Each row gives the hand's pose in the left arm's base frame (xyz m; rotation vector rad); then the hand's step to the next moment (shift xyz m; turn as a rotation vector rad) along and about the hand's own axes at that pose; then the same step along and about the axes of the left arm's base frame.
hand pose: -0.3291 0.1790 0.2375 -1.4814 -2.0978 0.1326
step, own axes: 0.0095 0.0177 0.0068 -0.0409 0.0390 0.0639
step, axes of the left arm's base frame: 0.0093 0.0169 -0.0089 0.0105 -0.0067 -0.0844
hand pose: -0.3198 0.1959 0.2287 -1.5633 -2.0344 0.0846
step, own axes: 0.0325 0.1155 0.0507 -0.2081 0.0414 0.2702
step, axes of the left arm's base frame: 0.0716 0.0803 -0.0734 -0.0576 -0.0990 -0.3239
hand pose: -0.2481 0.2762 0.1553 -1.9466 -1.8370 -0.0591
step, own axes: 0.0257 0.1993 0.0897 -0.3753 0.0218 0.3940
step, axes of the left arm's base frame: 0.1682 0.0554 -0.1306 -0.1286 -0.2114 -0.4851
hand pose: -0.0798 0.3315 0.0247 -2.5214 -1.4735 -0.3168
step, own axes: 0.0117 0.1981 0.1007 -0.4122 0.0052 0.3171
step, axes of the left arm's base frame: 0.1870 -0.0573 -0.1062 -0.1670 -0.2556 -0.4210
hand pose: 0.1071 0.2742 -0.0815 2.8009 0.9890 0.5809
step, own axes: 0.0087 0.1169 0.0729 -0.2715 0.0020 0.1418
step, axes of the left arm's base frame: 0.1026 -0.0844 -0.0373 -0.1371 -0.1685 -0.2159
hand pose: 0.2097 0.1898 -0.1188 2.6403 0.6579 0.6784
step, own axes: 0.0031 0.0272 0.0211 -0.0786 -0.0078 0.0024
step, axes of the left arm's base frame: 0.0229 -0.0254 -0.0049 -0.0627 -0.0340 -0.0340
